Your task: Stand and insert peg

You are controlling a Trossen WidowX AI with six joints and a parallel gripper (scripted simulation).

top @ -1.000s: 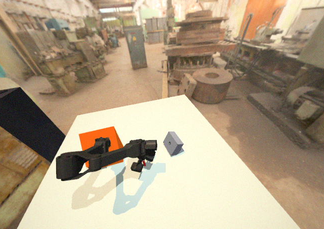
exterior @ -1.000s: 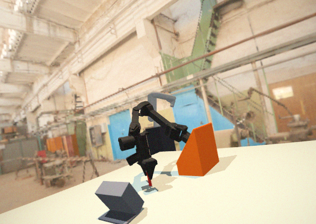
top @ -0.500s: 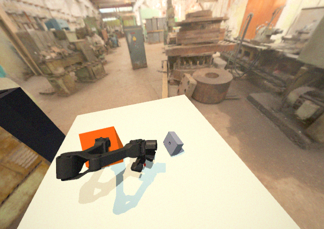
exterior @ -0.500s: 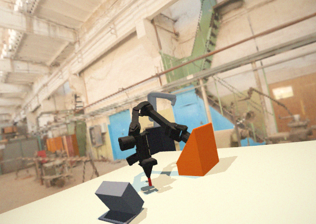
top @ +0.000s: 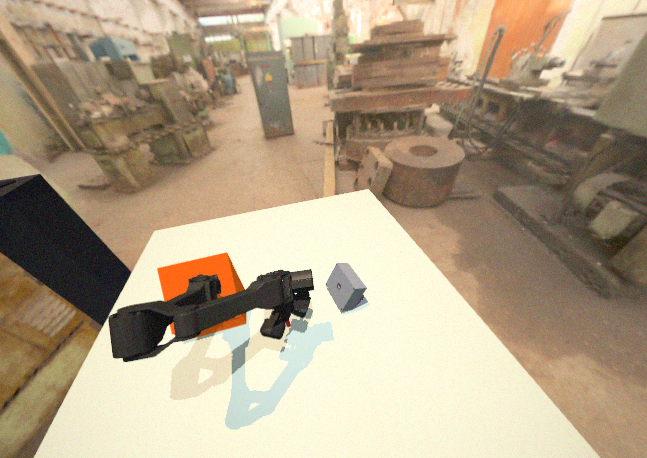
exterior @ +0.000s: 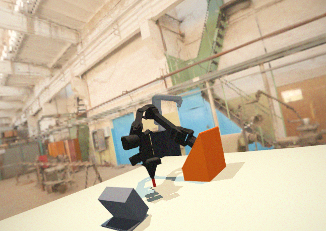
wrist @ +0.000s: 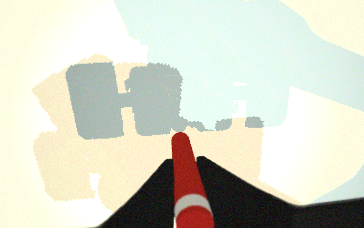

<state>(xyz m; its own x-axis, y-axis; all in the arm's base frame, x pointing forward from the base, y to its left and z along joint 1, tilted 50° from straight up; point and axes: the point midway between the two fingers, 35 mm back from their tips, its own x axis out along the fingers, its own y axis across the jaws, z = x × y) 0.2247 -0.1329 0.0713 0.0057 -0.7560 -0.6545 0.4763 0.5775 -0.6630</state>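
Right now the sloped panel is 220 mm ahead of my gripper tip, 70 mm to the left of it and 10 mm below it. From my gripper tip the other things lie so: red peg: 20 mm above.
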